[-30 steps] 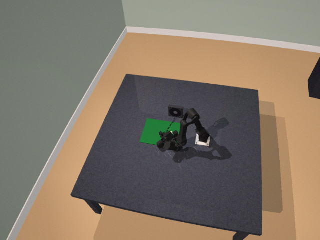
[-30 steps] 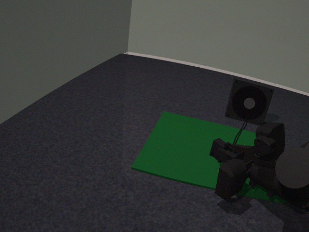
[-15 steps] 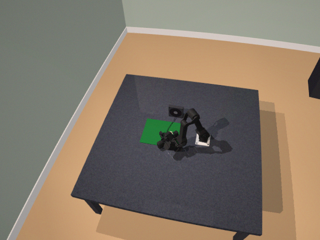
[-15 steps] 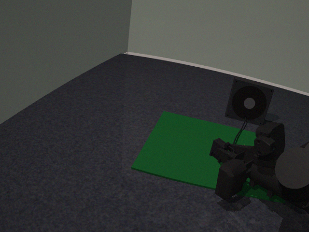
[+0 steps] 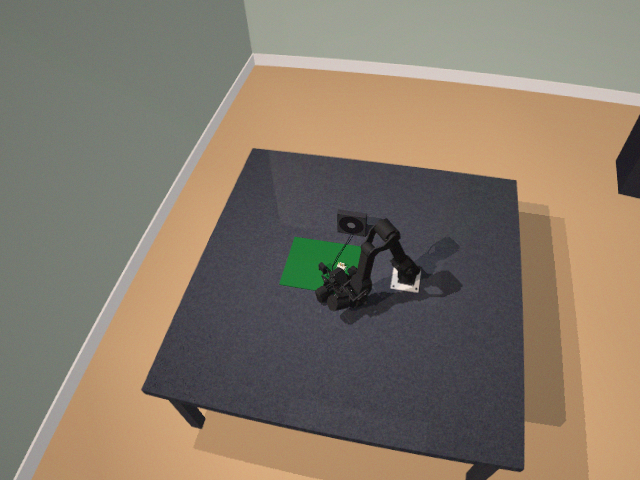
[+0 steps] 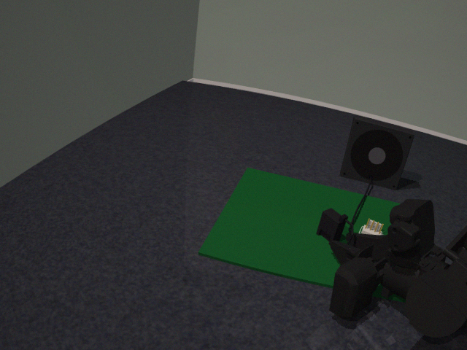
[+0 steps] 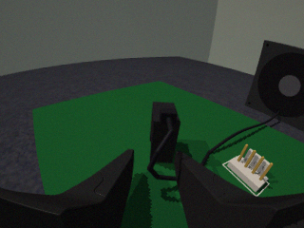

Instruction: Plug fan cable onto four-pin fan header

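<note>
Now: gripper tip 2 cm to the left of the black plug and 2 cm short of it. Round my gripper tip: green board 5 cm to the right, 3 cm below, 2 cm ahead; white four-pin header 6 cm to the right, 5 cm behind, 2 cm below; black fan 24 cm to the right, 4 cm above, 3 cm behind.
</note>
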